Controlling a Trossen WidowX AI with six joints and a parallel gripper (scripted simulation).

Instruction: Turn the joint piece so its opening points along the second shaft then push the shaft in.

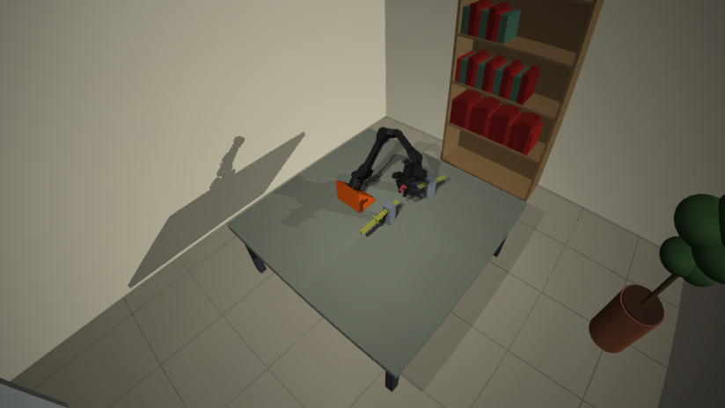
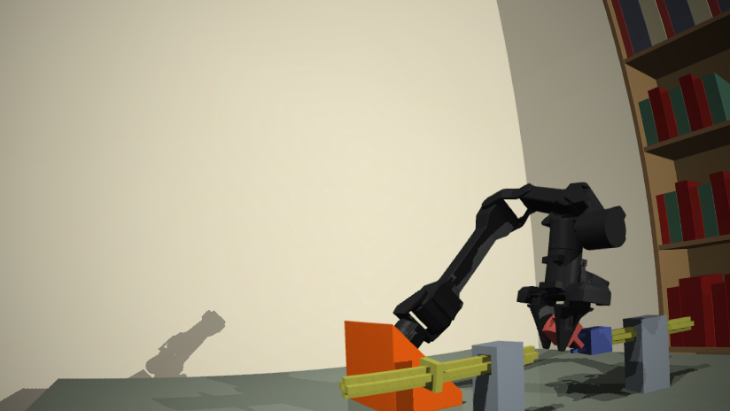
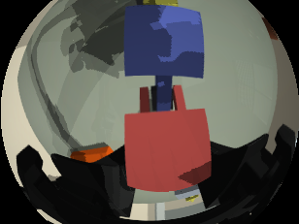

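Now: the red joint piece 1 cm ahead of my gripper tip, 2 cm to the left of it and 3 cm above it.
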